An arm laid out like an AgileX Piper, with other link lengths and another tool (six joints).
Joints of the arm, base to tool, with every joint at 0 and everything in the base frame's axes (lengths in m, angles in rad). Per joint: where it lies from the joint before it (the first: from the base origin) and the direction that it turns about. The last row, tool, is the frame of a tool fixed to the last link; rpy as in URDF.
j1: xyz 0 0 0.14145 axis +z
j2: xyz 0 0 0 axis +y
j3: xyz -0.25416 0 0.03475 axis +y
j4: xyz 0.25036 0 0.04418 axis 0.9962 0 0.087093
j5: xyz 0 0 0 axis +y
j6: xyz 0.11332 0 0.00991 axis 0.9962 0 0.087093
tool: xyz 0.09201 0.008 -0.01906 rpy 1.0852 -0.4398 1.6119
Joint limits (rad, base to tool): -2.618..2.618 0..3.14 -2.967..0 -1.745..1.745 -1.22..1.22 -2.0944..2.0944
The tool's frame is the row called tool.
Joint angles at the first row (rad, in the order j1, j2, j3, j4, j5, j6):
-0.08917, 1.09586, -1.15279, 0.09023, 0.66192, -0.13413
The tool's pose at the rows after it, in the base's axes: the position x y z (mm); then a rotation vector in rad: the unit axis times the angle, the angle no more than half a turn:
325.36 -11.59 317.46 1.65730 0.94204 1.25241
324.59 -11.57 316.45 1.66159 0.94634 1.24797
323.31 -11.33 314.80 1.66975 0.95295 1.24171
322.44 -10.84 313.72 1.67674 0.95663 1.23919
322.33 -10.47 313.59 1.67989 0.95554 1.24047
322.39 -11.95 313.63 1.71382 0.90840 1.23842
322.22 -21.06 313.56 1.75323 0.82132 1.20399
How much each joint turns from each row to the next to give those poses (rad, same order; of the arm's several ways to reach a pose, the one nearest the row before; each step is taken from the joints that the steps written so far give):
0.00000, -0.00001, 0.00001, -0.00100, 0.00121, -0.00001
0.00003, -0.00001, 0.00002, -0.00094, 0.00610, 0.00005
-0.00002, 0.00002, -0.00002, 0.00003, 0.01024, -0.00003
-0.00001, -0.00002, 0.00001, 0.00219, 0.00702, -0.00001
0.00003, 0.00003, -0.00004, 0.00202, 0.00113, 0.00118
0.00000, -0.00002, 0.00002, -0.02081, -0.00001, 0.06040
-0.00004, 0.00001, 0.00001, -0.08328, -0.00001, 0.12681

